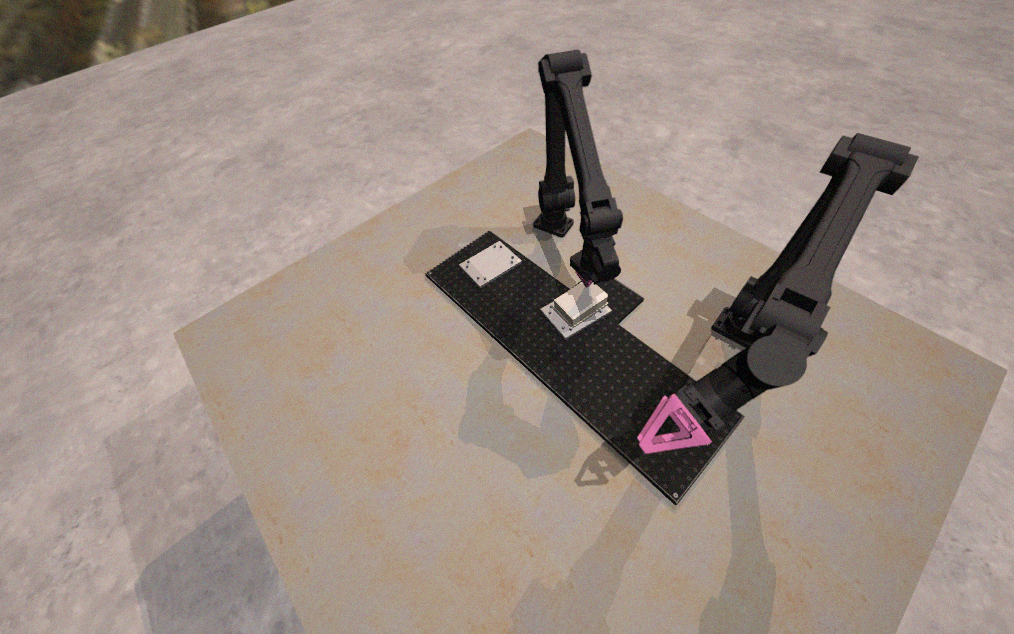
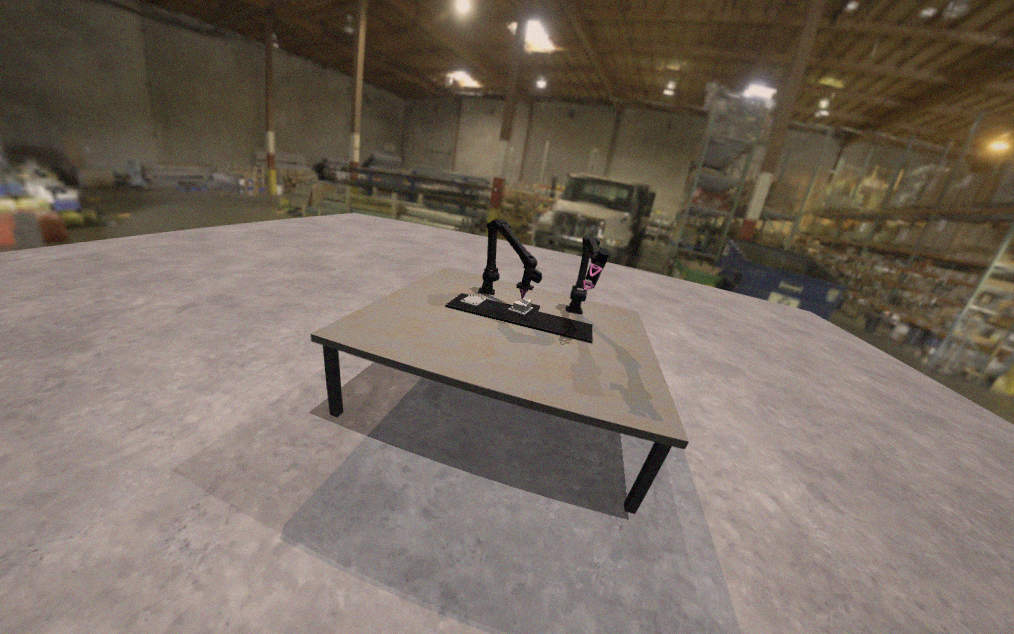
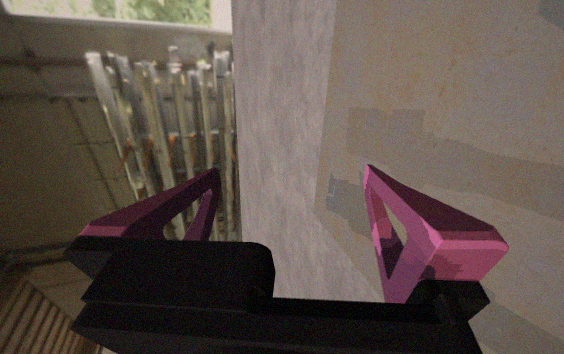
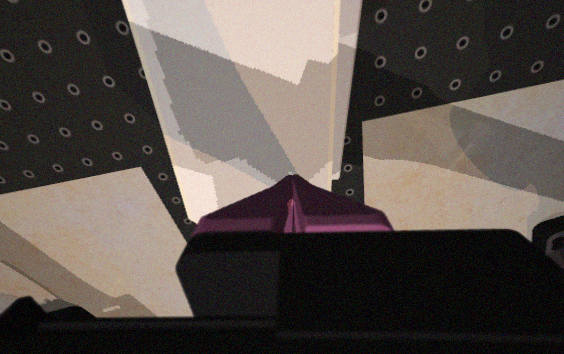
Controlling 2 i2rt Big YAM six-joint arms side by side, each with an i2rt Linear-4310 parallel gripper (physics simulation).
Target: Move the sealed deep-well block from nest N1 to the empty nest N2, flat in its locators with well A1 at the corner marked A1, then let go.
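Pixels of known places: left gripper, fingertip midpoint: [image 1: 640,445] [image 2: 587,282] [image 3: 289,174]; right gripper, fingertip midpoint: [image 1: 587,285] [image 2: 522,298] [image 4: 293,185]; left arm's base at its link origin: [image 1: 738,329] [image 2: 573,310]; right arm's base at its link origin: [image 1: 553,224] [image 2: 486,292].
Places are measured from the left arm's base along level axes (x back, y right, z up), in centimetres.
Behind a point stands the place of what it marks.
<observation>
The pale deep-well block [image 1: 579,302] {y 36.8, x -23.7, z 7.0 cm} [image 2: 521,305] {y 37.6, x -28.4, z 6.3 cm} [image 4: 280,65] {y 39.5, x -23.6, z 7.0 cm} rests on the white middle nest plate [image 1: 565,331] {y 35.7, x -31.2, z 2.5 cm}; whether it is fully seated cannot be told. The other white nest plate [image 1: 487,263] {y 70.2, x -25.8, z 2.5 cm} [image 2: 472,299] {y 70.5, x -24.8, z 2.5 cm}, at the board's far left end, is empty. N1, N2 and A1 marks are not readable. My right gripper [image 1: 588,282] {y 38.3, x -17.7, z 7.3 cm} [image 4: 293,185] {y 38.3, x -17.7, z 7.3 cm} is shut and empty, its pink fingertips at or just above the block's top near the far edge; contact cannot be told. My left gripper [image 1: 641,444] {y 5.1, x -58.9, z 36.6 cm} [image 3: 289,174] {y 5.1, x -58.9, z 36.6 cm} is open and empty, above the board's right end, away from the block.
The black perforated board [image 1: 613,373] {y 19.0, x -33.3, z 1.3 cm} [image 2: 560,324] {y 11.1, x -34.9, z 1.3 cm} lies on the tan table [image 1: 358,418] {y 61.9, x -83.9, z 0.0 cm} [image 2: 418,336] {y 83.9, x -85.4, z 0.0 cm}, with a short extension behind the middle nest. Both arm bases stand behind the board. Arm shadows cross the board, block and table.
</observation>
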